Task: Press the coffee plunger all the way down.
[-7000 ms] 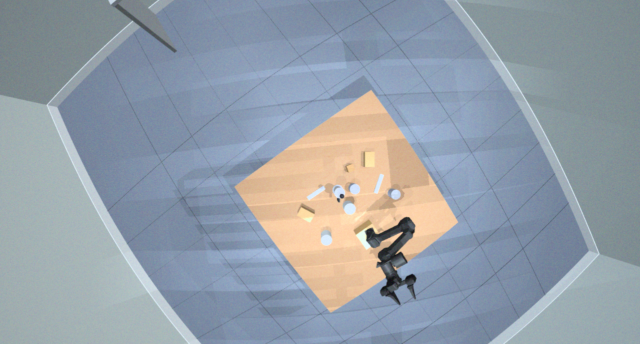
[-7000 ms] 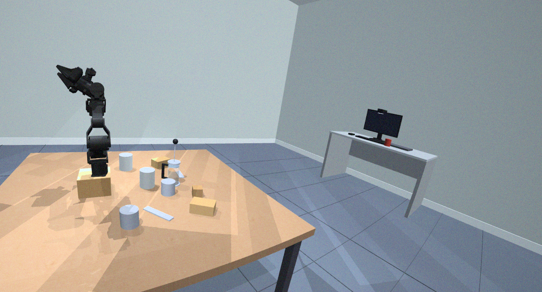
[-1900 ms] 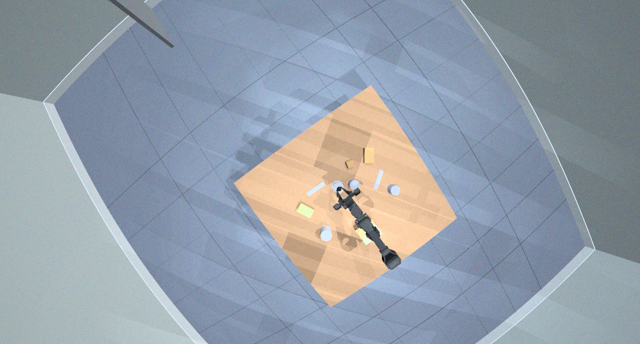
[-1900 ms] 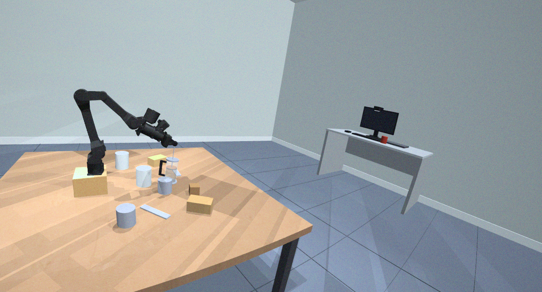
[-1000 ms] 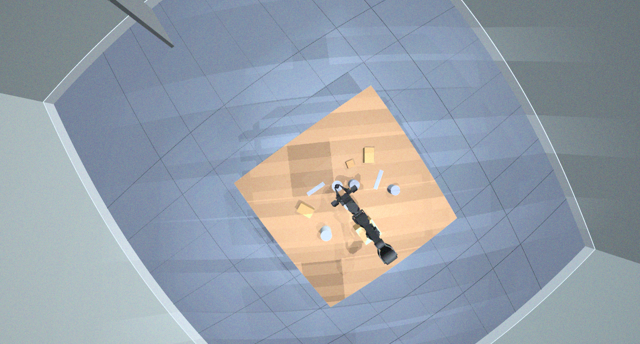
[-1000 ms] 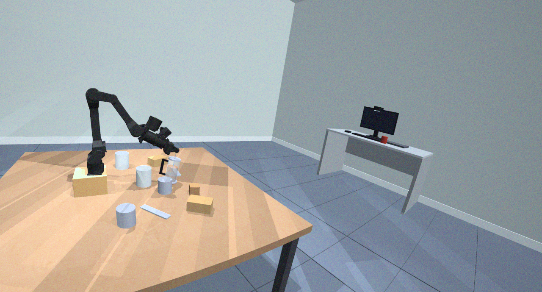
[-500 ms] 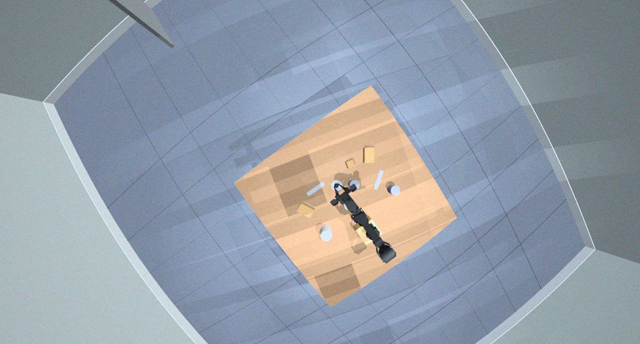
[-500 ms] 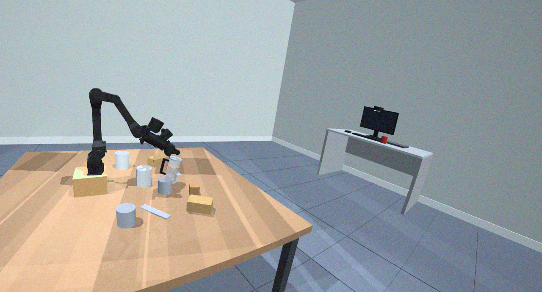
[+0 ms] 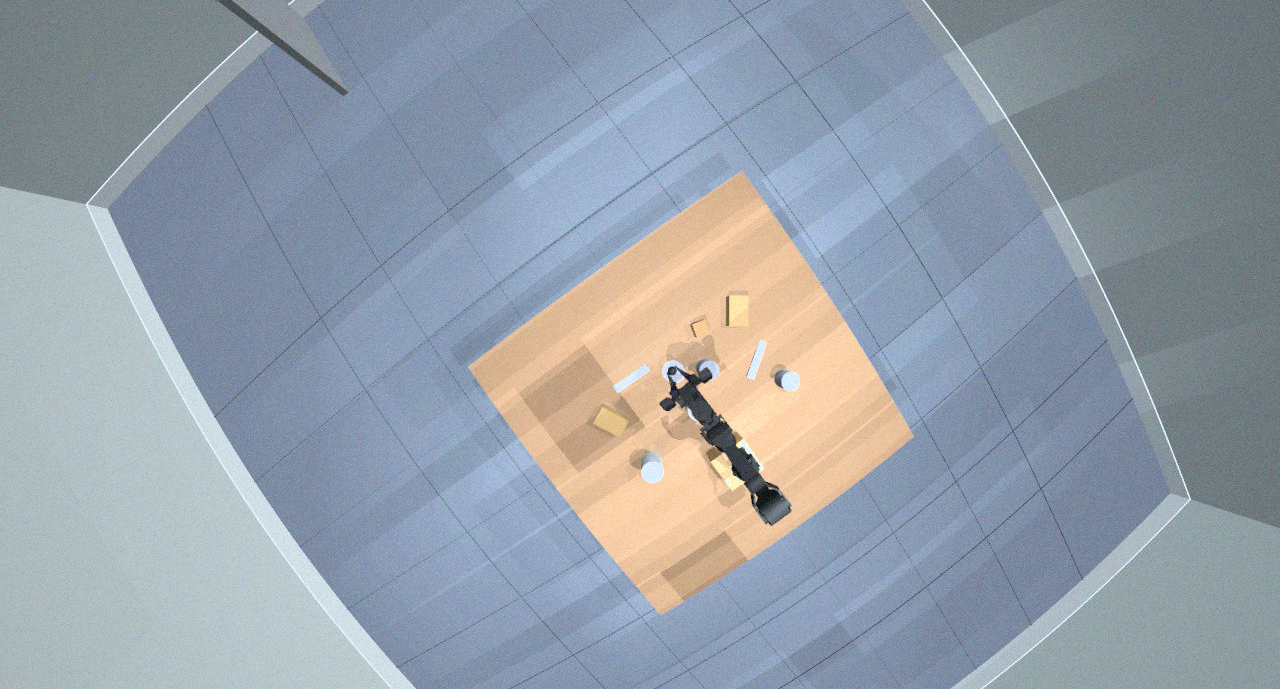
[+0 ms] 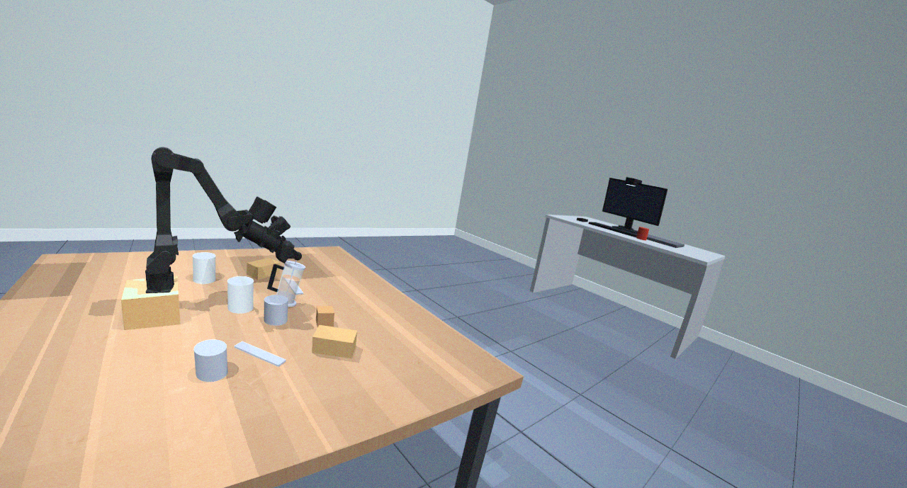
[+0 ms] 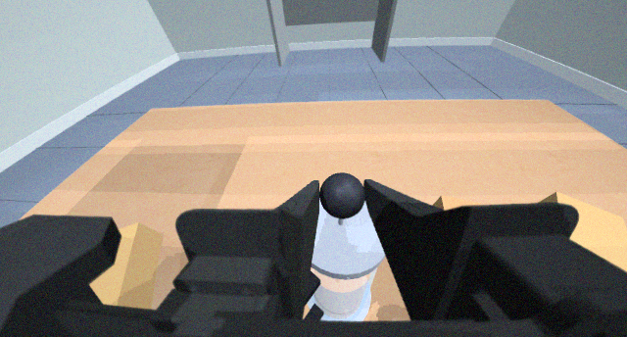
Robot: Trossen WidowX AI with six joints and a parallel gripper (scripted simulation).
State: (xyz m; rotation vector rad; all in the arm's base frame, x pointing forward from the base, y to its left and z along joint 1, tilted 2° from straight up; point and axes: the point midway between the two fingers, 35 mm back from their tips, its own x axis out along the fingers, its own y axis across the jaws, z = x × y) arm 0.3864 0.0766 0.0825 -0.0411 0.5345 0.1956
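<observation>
Now: the coffee press 4 cm behind my gripper tip and 8 cm below it.
</observation>
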